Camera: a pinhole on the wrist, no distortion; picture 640 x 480 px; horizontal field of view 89.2 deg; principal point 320.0 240.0 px. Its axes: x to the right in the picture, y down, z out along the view. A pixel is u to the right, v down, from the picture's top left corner.
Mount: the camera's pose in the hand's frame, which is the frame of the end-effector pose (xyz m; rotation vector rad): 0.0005 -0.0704 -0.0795 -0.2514 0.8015 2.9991
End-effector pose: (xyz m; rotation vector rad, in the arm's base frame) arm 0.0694 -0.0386 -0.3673 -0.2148 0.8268 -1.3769
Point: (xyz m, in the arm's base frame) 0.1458 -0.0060 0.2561
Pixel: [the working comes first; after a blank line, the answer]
In the camera's frame: 0.1860 0.4929 0.4043

outside the picture
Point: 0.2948 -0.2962 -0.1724
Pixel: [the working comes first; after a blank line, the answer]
In the camera's frame: -0.2240 0.1440 0.3918

134.4 359.3
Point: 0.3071 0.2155 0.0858
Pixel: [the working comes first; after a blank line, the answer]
In the camera's frame: 0.3367 0.2192 0.4847

545.4 386.8
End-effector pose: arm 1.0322 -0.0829 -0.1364 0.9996 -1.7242 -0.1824
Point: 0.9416 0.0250 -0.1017
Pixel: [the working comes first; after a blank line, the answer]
In the camera's frame: 0.0237 -0.1239 0.1992

358.5 38.1
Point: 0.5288 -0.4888 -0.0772
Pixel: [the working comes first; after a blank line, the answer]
In the camera's frame: -0.4531 0.1856 0.5336

44.4 352.9
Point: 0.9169 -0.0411 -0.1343
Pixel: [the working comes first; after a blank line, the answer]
In the camera's frame: -0.0085 -0.0565 0.2206

307.6 157.0
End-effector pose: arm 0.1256 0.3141 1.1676 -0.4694 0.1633 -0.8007
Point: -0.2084 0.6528 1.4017
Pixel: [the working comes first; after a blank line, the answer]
In the camera's frame: 0.4140 0.2240 0.2976

outside the picture
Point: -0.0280 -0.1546 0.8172
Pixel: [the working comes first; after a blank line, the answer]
In the camera's frame: -0.1437 -0.1029 -0.4822

behind the camera
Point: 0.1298 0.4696 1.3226
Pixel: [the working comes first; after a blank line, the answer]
In the camera's frame: 0.0578 0.0589 0.2945

383.7 304.9
